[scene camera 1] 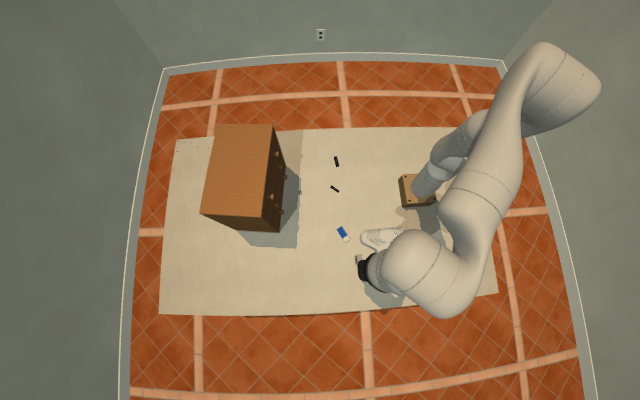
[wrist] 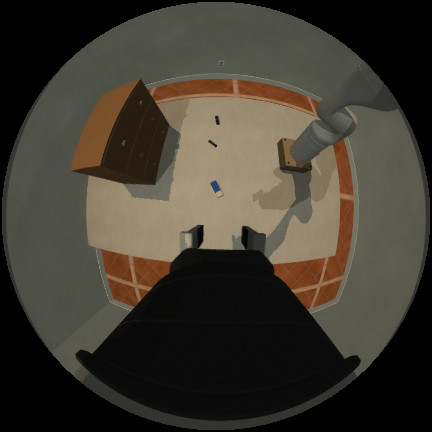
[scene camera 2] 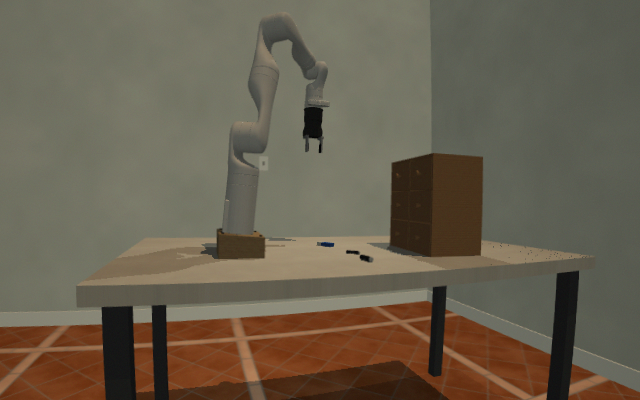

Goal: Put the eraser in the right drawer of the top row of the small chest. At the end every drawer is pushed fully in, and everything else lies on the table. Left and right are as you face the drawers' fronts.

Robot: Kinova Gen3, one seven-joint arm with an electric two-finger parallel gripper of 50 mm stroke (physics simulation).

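Places are measured from the arm's base along level axes (x left, y back, z up), in centimetres.
Pixels of known places: gripper, between the fingertips: [wrist: 222, 233] [scene camera 2: 313, 152]; arm's base, origin of its link: [scene camera 1: 421, 187] [wrist: 298, 152] [scene camera 2: 237, 232].
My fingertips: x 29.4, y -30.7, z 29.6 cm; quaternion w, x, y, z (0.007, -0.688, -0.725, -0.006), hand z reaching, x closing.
For each thing: its top centre in the pictures, then the offset to it from my fingertips. "spot": a spot on its surface instead.
- white eraser, centre of its top: [scene camera 2: 325, 242] [wrist: 216, 188] [scene camera 1: 343, 234] dx -11.0, dy -2.4, dz -35.1 cm
- small brown chest, centre of its top: [scene camera 1: 236, 166] [wrist: 98, 120] [scene camera 2: 433, 160] dx -27.6, dy -37.6, dz -3.9 cm
- top row, a spot on its surface: [scene camera 2: 420, 174] spot: dx -34.9, dy -27.4, dz -10.1 cm
The blue and white eraser [scene camera 1: 342, 233] [scene camera 2: 326, 244] [wrist: 216, 188] lies flat on the table [scene camera 1: 225, 280] [scene camera 2: 300, 287] [wrist: 125, 225]. The small brown chest [scene camera 1: 240, 170] [scene camera 2: 457, 205] [wrist: 120, 135] has two columns of three drawers, and their fronts look flush. The right drawer of the top row [scene camera 2: 420, 174] is on the side nearest scene camera 2; its knob [scene camera 1: 276, 153] [wrist: 141, 102] also shows. My gripper [scene camera 2: 314, 148] [wrist: 222, 233] is open and empty, pointing down high above the table. The arm partly hides it in scene camera 1.
Two small black objects, one [scene camera 1: 336, 161] [scene camera 2: 366, 258] [wrist: 217, 120] and another [scene camera 1: 334, 189] [scene camera 2: 352, 252] [wrist: 212, 143], lie on the table between the chest and the arm's wooden base block [scene camera 1: 404, 197] [scene camera 2: 240, 247] [wrist: 286, 162]. The eraser lies apart from them.
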